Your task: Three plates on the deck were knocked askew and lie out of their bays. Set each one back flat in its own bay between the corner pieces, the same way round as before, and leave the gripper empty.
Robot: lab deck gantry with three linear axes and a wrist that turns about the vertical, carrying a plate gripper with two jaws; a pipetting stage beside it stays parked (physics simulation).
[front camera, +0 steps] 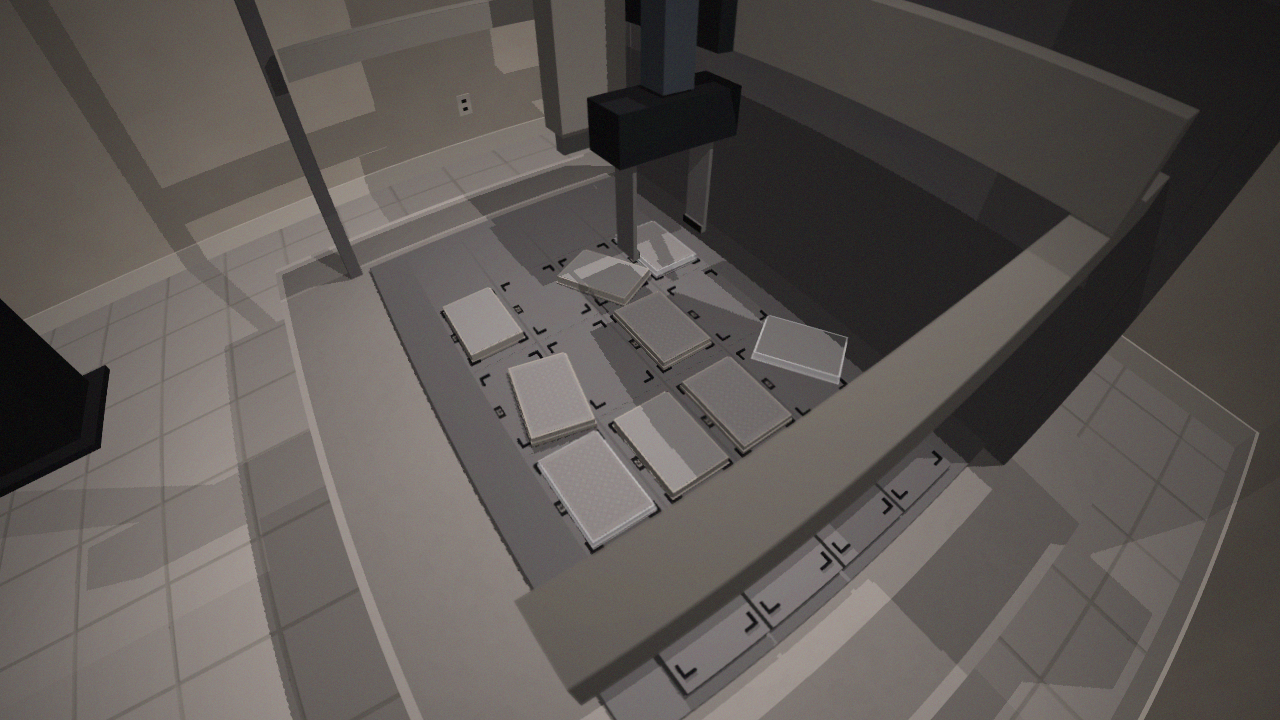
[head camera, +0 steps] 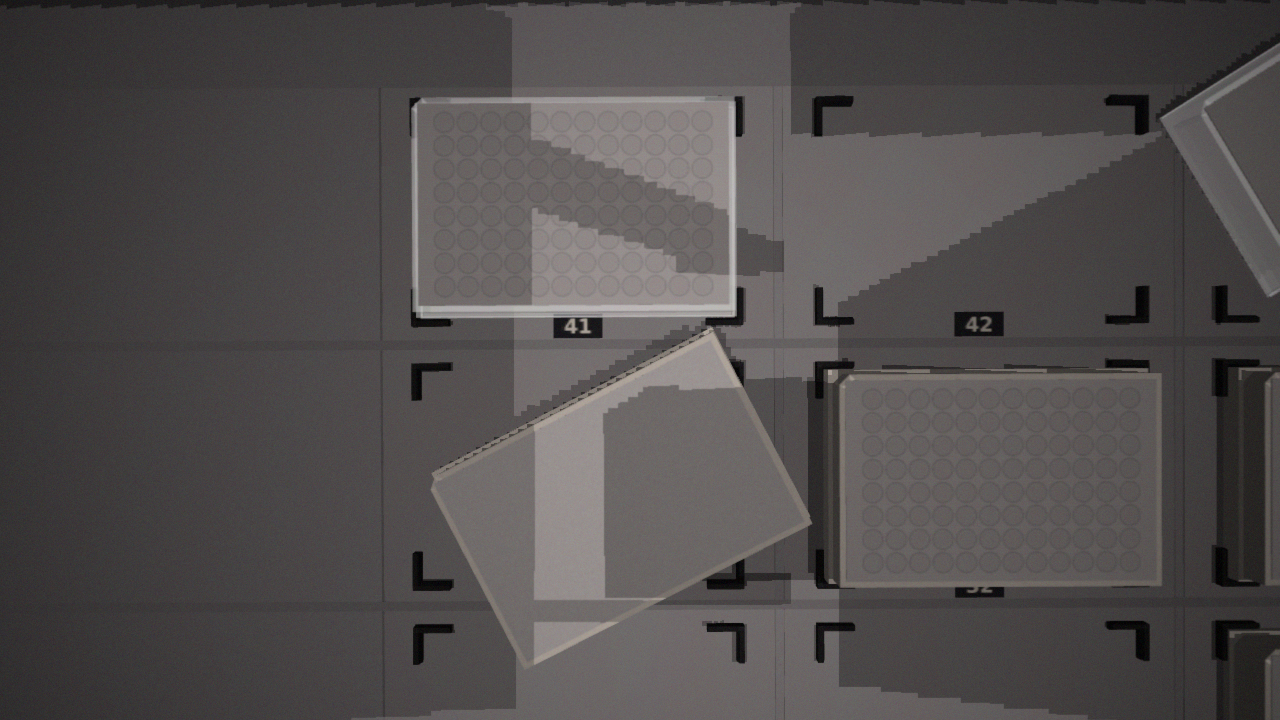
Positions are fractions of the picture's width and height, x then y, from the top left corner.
Labels:
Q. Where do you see a welled plate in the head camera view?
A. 0.81,0.66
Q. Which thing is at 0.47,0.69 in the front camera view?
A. A clear-edged plate.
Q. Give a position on a grey plate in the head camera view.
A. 0.52,0.66

